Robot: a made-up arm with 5 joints.
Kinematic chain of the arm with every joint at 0, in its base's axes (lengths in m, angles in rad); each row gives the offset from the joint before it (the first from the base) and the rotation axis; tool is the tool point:
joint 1: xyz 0 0 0.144 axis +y
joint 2: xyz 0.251 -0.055 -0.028 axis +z
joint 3: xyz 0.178 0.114 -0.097 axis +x
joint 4: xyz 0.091 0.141 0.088 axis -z
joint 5: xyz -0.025 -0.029 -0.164 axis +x
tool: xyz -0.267 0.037 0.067
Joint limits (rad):
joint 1: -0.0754..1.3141
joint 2: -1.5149..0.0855
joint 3: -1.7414..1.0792
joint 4: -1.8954..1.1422
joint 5: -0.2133..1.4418
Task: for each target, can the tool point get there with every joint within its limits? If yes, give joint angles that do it. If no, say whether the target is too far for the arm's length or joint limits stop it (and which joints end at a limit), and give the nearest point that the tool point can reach.
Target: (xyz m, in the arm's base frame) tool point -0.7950 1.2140 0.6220
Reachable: no: too far | nearest point -0.1906 0.4027 -0.1916 | short by 1.298 m
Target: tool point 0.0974 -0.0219 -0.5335
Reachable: yes | joints 0.8057 -1.3041 -0.9639 0.7645 0.3090
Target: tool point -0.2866 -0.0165 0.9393
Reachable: no: joint limits stop it (at a limit: joint 1, joint 2, joint 3) | nearest point 0.2633 0.2237 0.3380 | short by 0.850 m
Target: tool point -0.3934 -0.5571 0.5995
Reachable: no: joint limits stop it (at a limit: joint 1, joint 2, joint 5) | nearest point -0.0880 -0.3792 -0.1085 | short by 0.791 m
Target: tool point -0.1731 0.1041 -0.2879
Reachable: yes | joints 0.9899 -0.1095 -1.3820 0.5936 0.8173
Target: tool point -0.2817 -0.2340 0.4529
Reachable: no: joint limits stop it (at a limit: joint 1, joint 2, joint 5) | nearest point -0.0813 -0.2832 -0.0984 | short by 0.589 m
